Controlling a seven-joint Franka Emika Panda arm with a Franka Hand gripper.
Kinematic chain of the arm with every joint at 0, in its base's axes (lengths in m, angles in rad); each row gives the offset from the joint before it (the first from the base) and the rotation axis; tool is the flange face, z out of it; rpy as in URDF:
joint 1: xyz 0 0 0.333 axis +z
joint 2: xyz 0 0 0 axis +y
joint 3: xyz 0 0 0.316 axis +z
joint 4: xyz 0.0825 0 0 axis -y
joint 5: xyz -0.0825 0 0.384 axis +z
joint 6: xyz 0 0 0 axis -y
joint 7: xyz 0.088 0 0 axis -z
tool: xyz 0 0 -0.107 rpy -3.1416 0 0
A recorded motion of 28 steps. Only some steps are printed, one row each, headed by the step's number.
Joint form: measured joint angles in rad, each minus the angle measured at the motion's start. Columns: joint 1, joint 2, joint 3, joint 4, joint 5, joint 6, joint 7.
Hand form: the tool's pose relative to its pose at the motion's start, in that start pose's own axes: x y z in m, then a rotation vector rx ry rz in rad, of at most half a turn. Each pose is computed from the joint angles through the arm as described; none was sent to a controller.
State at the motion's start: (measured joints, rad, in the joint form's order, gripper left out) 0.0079 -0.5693 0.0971 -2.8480 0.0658 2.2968 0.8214
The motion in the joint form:
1: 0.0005 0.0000 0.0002 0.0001 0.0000 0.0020 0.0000
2: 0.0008 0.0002 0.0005 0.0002 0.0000 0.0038 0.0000
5: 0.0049 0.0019 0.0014 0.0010 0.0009 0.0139 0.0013
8: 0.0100 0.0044 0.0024 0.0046 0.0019 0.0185 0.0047
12: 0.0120 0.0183 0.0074 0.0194 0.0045 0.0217 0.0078
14: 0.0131 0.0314 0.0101 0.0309 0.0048 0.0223 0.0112
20: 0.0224 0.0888 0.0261 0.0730 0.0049 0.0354 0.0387
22: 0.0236 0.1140 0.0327 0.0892 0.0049 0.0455 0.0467
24: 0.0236 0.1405 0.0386 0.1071 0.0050 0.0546 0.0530
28: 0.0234 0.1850 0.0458 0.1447 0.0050 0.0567 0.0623
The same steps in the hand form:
1: 0.0000 -0.0003 -0.0002 0.0015 0.0015 -0.0007
2: 0.0000 -0.0006 -0.0003 0.0026 0.0028 -0.0012
5: -0.0004 -0.0027 -0.0010 0.0096 0.0087 -0.0042
8: -0.0010 -0.0052 -0.0021 0.0143 0.0121 -0.0063
12: 0.0002 -0.0107 -0.0040 0.0177 0.0142 -0.0085
14: 0.0014 -0.0144 -0.0045 0.0170 0.0134 -0.0090
20: 0.0035 -0.0319 -0.0033 0.0139 0.0130 -0.0072
22: 0.0050 -0.0387 -0.0018 0.0145 0.0138 -0.0072
24: 0.0072 -0.0456 -0.0004 0.0151 0.0136 -0.0072
28: 0.0120 -0.0576 0.0005 0.0131 0.0083 -0.0064

